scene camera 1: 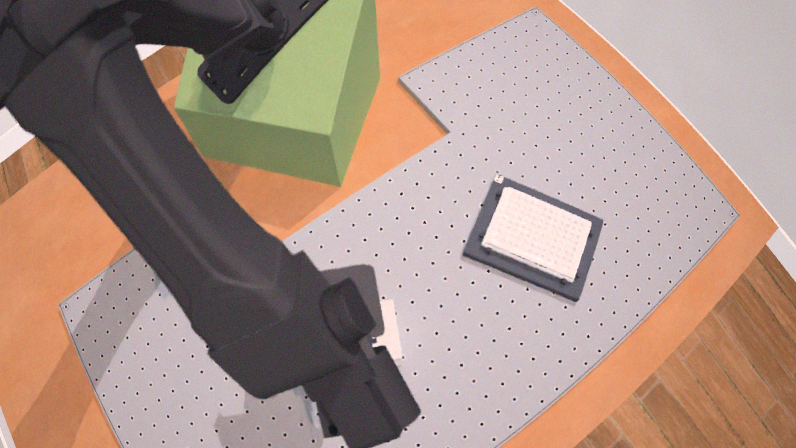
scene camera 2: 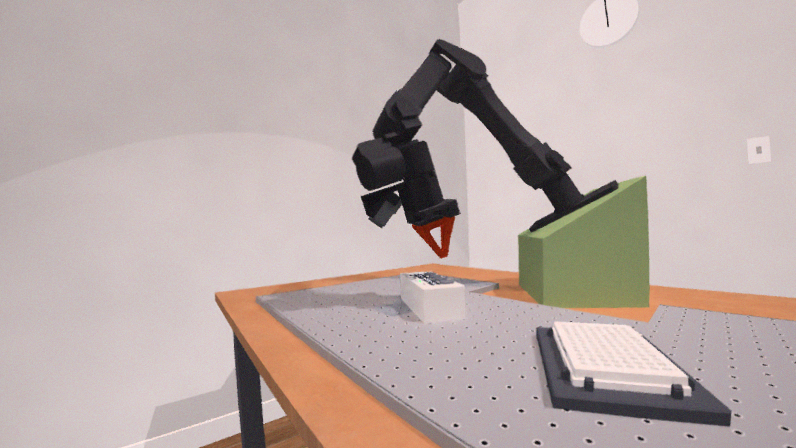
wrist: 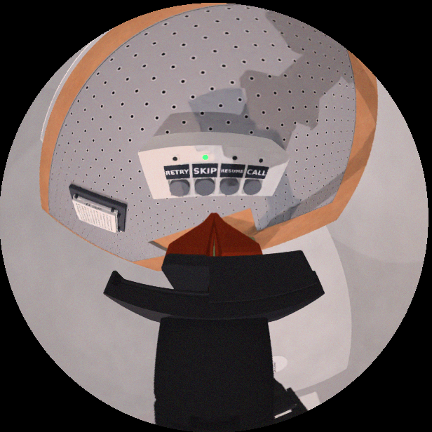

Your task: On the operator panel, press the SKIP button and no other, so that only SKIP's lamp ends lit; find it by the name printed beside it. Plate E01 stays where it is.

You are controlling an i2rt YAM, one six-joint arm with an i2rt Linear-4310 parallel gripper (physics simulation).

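Frame: origin at the arm's base, x ahead, y left, z up, level; metres.
Where they show: gripper, fingertip midpoint: (scene camera 2: pixel 443 257); arm's base, link origin: (scene camera 1: pixel 265 30) (scene camera 2: pixel 572 209).
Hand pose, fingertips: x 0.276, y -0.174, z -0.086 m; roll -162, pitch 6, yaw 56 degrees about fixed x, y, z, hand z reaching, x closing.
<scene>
Each offset is from my fingertips to the centre of the thing. Level surfaces: height alone.
The white operator panel {dx +0.018, dy -0.023, dz -0.064 m} (scene camera 1: pixel 391 329) (scene camera 2: pixel 443 304) (wrist: pixel 152 177) stands on the pegboard, largely hidden under the arm in scene camera 1. In the wrist view its labels read RETRY, SKIP, RESUME, CALL from left to right, each above a round grey button. The SKIP button (wrist: pixel 205 187) is second from left, and SKIP's lamp (wrist: pixel 205 157) glows green. The RETRY lamp (wrist: pixel 175 158), RESUME lamp (wrist: pixel 234 158) and CALL lamp (wrist: pixel 261 160) are dark. My gripper (scene camera 2: pixel 443 256) (wrist: pixel 213 217) is shut and empty, its red fingertips above the panel and apart from it. A white plate {dx +0.113, dy +0.256, dz -0.073 m} (scene camera 1: pixel 538 232) (scene camera 2: pixel 621 350) (wrist: pixel 96 216) sits in a dark holder.
The dark holder {dx +0.113, dy +0.256, dz -0.081 m} (scene camera 1: pixel 588 253) (scene camera 2: pixel 640 409) (wrist: pixel 121 205) rests on the grey pegboard {dz -0.092 m} (scene camera 1: pixel 640 183) (scene camera 2: pixel 356 339) (wrist: pixel 165 45), apart from the panel. The green sloped base (scene camera 1: pixel 267 141) (scene camera 2: pixel 596 261) carries the arm. The orange table edge (scene camera 1: pixel 640 328) (scene camera 2: pixel 311 389) runs around the pegboard.
</scene>
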